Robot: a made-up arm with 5 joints.
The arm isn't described. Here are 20 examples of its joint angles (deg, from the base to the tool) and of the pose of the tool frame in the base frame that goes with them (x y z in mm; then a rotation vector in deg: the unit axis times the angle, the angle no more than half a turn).
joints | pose
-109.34 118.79 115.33 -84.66 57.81 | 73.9 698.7 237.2 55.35 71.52 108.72
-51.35 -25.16 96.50 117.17 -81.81 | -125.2 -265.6 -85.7 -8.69 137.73 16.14
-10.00 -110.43 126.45 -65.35 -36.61 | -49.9 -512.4 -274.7 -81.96 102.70 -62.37
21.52 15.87 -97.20 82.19 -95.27 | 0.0 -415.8 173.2 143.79 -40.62 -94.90
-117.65 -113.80 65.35 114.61 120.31 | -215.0 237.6 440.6 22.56 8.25 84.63
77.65 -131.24 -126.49 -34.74 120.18 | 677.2 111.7 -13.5 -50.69 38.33 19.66
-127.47 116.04 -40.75 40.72 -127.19 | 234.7 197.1 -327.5 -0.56 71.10 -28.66
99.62 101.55 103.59 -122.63 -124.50 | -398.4 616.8 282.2 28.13 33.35 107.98
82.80 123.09 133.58 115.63 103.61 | -504.4 198.4 333.1 29.29 -125.53 -59.46
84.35 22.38 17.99 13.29 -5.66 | -268.3 50.2 621.4 -24.62 -65.93 -2.03
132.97 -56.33 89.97 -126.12 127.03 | 37.9 -734.0 140.0 -127.02 122.89 -8.16
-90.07 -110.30 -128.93 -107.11 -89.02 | -253.2 -512.1 19.1 -20.02 39.76 -88.94
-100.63 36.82 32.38 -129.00 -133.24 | 724.4 -44.3 132.7 173.36 17.05 34.05
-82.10 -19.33 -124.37 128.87 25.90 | -130.5 -181.5 -134.7 -76.20 -92.33 107.58
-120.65 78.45 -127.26 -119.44 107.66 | 194.9 514.6 -265.5 90.47 132.07 17.28
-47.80 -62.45 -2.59 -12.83 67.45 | 366.3 -360.2 -95.2 -10.22 44.47 -9.74
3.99 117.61 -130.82 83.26 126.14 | 152.4 2.3 572.1 -82.70 46.36 -100.02
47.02 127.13 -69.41 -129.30 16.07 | 285.0 290.6 16.3 85.82 55.85 -31.58
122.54 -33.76 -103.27 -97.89 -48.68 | -463.0 -408.2 21.6 -51.55 144.05 61.67
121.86 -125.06 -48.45 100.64 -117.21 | 97.2 269.4 223.1 51.84 125.90 28.09
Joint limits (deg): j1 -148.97..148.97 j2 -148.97..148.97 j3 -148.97..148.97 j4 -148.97..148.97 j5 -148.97..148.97
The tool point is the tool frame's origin. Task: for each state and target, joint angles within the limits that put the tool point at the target. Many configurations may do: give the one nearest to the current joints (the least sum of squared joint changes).
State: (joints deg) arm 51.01 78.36 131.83 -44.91 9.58
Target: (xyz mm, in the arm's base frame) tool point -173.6 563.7 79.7
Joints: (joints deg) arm 58.05 98.46 125.21 -35.63 9.51
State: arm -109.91 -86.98 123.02 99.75 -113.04
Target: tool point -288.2 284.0 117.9
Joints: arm -116.81 -119.56 111.53 114.71 -116.87
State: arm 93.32 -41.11 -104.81 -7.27 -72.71
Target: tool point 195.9 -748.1 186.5
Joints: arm 66.04 -54.52 -94.28 -16.79 -29.82
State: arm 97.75 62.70 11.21 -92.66 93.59
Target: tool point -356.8 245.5 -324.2
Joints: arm 130.12 44.24 33.44 -115.45 88.37
